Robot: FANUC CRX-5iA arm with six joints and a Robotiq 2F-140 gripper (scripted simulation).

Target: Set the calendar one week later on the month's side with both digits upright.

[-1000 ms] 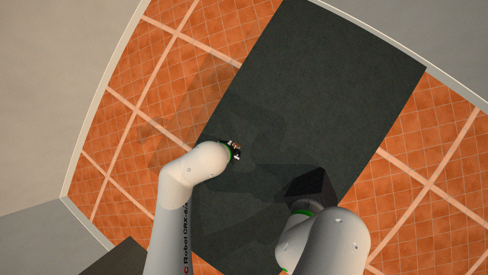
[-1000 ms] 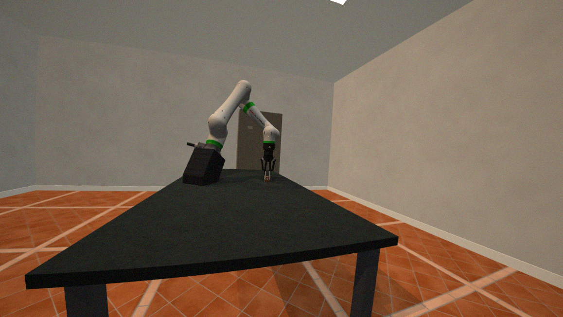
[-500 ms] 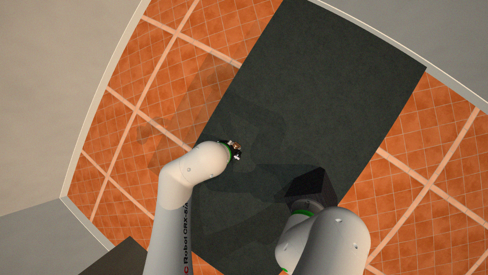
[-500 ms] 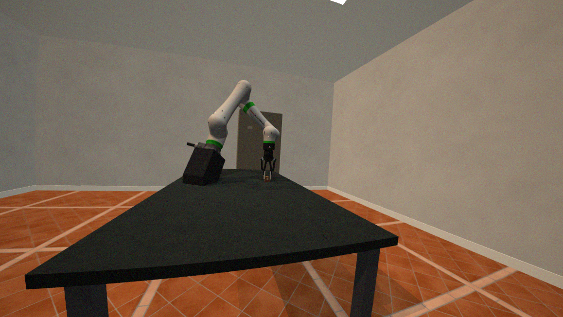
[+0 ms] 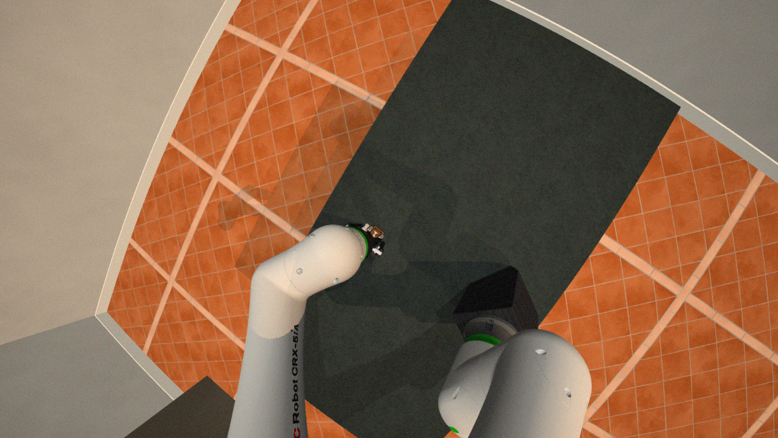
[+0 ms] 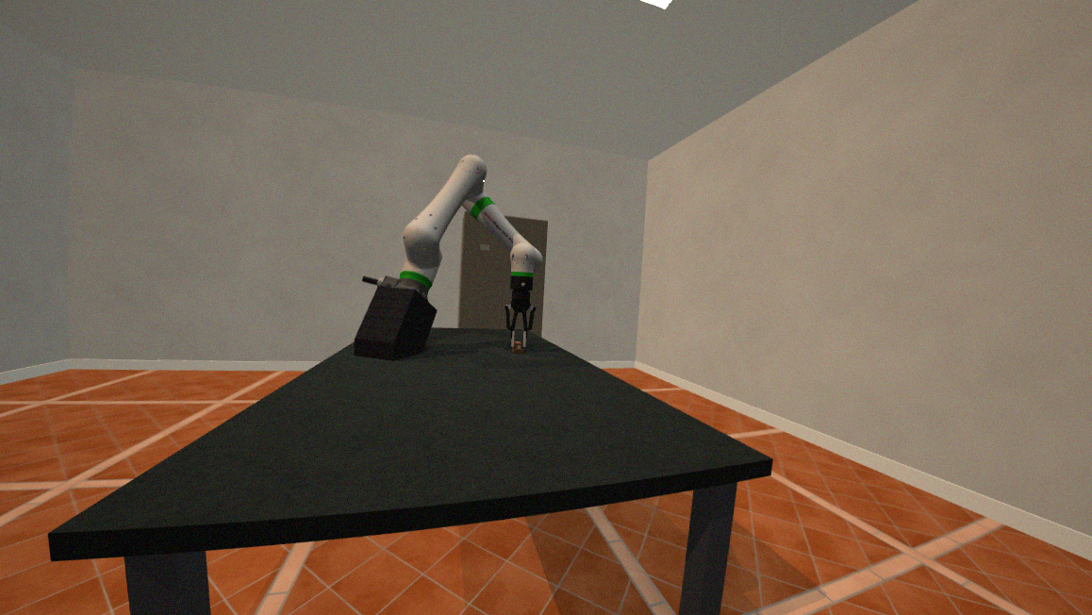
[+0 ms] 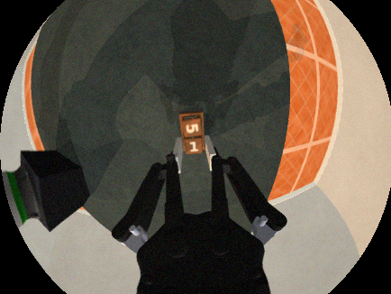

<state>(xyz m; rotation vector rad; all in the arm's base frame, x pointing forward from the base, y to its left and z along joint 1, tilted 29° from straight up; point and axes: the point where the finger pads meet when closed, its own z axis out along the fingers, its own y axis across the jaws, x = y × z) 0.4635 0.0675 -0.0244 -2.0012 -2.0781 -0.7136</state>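
My hand is 3 cm to the right of the brown cube and 3 cm above it. The rest, counted from my hand: brown tray: 2 cm to the left, 5 cm below.
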